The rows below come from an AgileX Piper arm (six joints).
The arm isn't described. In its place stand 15 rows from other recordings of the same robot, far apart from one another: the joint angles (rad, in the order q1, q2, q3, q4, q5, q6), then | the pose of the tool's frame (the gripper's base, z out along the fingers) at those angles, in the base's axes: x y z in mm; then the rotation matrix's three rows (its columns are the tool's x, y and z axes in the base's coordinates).
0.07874, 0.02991, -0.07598, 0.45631, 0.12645, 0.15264 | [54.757, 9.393, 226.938], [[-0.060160, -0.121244, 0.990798], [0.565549, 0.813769, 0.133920], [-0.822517, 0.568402, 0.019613]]
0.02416, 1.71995, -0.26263, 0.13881, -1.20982, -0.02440 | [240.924, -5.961, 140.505], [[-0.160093, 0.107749, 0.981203], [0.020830, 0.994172, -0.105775], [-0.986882, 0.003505, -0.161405]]
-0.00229, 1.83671, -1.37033, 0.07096, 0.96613, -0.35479 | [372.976, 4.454, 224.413], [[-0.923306, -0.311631, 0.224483], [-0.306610, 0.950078, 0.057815], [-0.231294, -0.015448, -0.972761]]
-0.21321, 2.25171, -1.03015, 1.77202, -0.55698, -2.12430 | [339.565, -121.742, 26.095], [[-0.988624, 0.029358, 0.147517], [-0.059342, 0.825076, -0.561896], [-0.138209, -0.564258, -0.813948]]
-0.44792, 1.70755, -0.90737, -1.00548, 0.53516, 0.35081 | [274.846, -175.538, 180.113], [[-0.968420, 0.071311, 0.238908], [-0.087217, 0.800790, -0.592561], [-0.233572, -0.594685, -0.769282]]
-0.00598, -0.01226, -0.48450, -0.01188, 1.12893, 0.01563 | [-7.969, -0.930, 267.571], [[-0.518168, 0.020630, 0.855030], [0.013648, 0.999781, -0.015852], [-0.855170, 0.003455, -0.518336]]
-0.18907, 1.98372, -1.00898, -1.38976, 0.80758, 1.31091 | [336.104, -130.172, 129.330], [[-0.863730, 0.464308, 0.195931], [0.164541, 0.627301, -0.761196], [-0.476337, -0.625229, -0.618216]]
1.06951, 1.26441, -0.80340, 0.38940, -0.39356, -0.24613 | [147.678, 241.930, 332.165], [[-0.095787, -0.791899, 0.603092], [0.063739, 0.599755, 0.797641], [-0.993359, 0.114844, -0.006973]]
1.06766, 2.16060, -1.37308, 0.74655, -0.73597, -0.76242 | [265.637, 396.601, 182.244], [[0.036236, -0.562823, 0.825783], [-0.230690, 0.799296, 0.554894], [-0.972352, -0.210607, -0.100875]]
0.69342, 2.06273, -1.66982, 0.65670, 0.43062, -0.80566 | [356.611, 326.535, 245.594], [[-0.309824, -0.849499, 0.427037], [-0.500665, 0.527589, 0.686283], [-0.808297, -0.001176, -0.588774]]
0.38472, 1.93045, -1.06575, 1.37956, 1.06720, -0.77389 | [295.356, 204.009, 171.907], [[-0.979928, -0.164795, -0.112180], [-0.174523, 0.437185, 0.882276], [-0.096351, 0.884145, -0.457170]]
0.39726, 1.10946, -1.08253, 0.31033, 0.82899, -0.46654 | [197.761, 105.192, 370.052], [[-0.472113, -0.669254, 0.573767], [-0.462739, 0.742133, 0.484883], [-0.750321, -0.036585, -0.660061]]
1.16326, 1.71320, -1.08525, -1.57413, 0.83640, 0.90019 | [203.505, 300.985, 255.631], [[0.068451, -0.409674, 0.909660], [-0.898781, 0.370435, 0.234460], [-0.433022, -0.833634, -0.342850]]
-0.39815, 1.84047, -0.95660, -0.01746, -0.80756, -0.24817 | [364.052, -151.880, 221.967], [[-0.087128, 0.365958, 0.926544], [-0.242478, 0.894318, -0.376031], [-0.966237, -0.257429, 0.010816]]
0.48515, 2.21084, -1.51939, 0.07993, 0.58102, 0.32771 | [398.674, 214.679, 117.884], [[-0.940960, -0.128701, 0.313099], [-0.061914, 0.974738, 0.214600], [-0.332809, 0.182545, -0.925157]]
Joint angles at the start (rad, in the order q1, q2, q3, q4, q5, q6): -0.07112, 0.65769, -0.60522, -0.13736, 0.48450, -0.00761
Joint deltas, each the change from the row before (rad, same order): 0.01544, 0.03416, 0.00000, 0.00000, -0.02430, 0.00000; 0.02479, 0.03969, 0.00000, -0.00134, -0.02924, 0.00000; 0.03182, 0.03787, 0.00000, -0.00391, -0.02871, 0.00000; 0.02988, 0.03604, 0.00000, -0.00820, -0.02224, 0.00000; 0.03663, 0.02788, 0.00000, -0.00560, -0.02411, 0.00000; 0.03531, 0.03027, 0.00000, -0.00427, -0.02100, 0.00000; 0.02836, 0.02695, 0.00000, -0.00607, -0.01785, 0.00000; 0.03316, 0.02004, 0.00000, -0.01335, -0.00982, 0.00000; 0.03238, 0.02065, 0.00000, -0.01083, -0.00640, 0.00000
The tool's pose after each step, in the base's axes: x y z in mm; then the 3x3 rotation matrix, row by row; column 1 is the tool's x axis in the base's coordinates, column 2 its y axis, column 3 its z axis. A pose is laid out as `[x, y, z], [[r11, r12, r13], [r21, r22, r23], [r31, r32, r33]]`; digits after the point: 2 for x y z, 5 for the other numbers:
[138.94, -13.29, 315.04], [[-0.45017, 0.05178, 0.89144], [-0.10533, 0.98827, -0.11059], [-0.88671, -0.14368, -0.43943]]
[147.98, -9.83, 311.69], [[-0.45646, 0.02171, 0.88948], [-0.11911, 0.98921, -0.08527], [-0.88174, -0.14486, -0.44895]]
[156.49, -4.92, 308.24], [[-0.46016, -0.01535, 0.88770], [-0.13874, 0.98881, -0.05482], [-0.87693, -0.14838, -0.45714]]
[164.12, -0.02, 304.28], [[-0.46722, -0.05095, 0.88267], [-0.16151, 0.98646, -0.02855], [-0.86927, -0.15590, -0.46912]]
[170.04, 6.53, 301.55], [[-0.46341, -0.09192, 0.88136], [-0.18517, 0.98269, 0.00513], [-0.86658, -0.16083, -0.47241]]
[175.93, 13.33, 297.98], [[-0.46364, -0.13189, 0.87615], [-0.20726, 0.97757, 0.03748], [-0.86144, -0.16421, -0.48058]]
[180.89, 19.10, 294.58], [[-0.46403, -0.16485, 0.87035], [-0.22783, 0.97169, 0.06258], [-0.85602, -0.16925, -0.48845]]
[184.00, 25.50, 291.73], [[-0.46206, -0.20266, 0.86338], [-0.25725, 0.96231, 0.08821], [-0.84872, -0.18135, -0.49678]]
[186.80, 32.00, 288.40], [[-0.46268, -0.23939, 0.85359], [-0.28460, 0.95200, 0.11272], [-0.83960, -0.19078, -0.50860]]

